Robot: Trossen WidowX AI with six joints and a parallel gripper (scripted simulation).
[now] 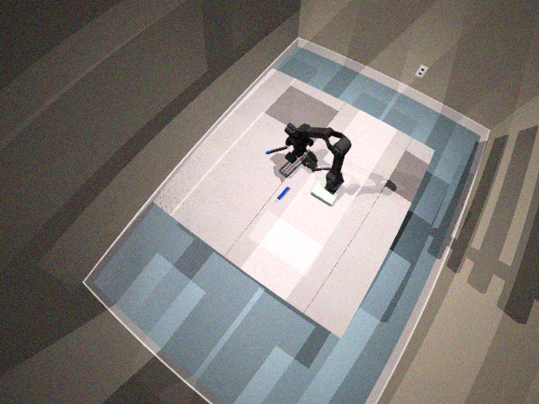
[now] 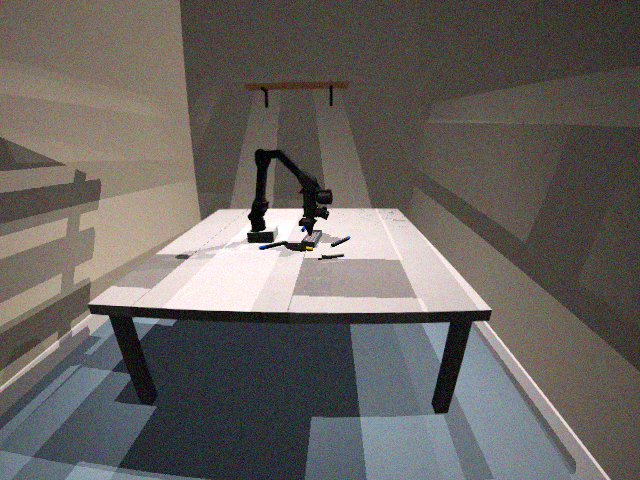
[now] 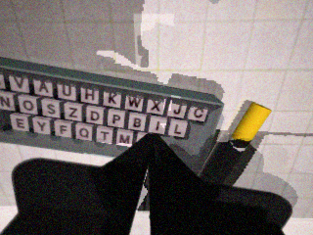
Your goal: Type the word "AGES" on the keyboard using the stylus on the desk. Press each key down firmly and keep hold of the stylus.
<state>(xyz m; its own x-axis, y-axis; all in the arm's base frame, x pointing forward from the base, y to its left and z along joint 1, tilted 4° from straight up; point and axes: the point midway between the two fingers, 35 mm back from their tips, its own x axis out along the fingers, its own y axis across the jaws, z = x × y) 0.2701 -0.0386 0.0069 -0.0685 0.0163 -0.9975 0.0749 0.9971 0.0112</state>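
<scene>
The stylus is 7 cm behind my gripper tip, 26 cm to the left of it and 3 cm below it.
</scene>
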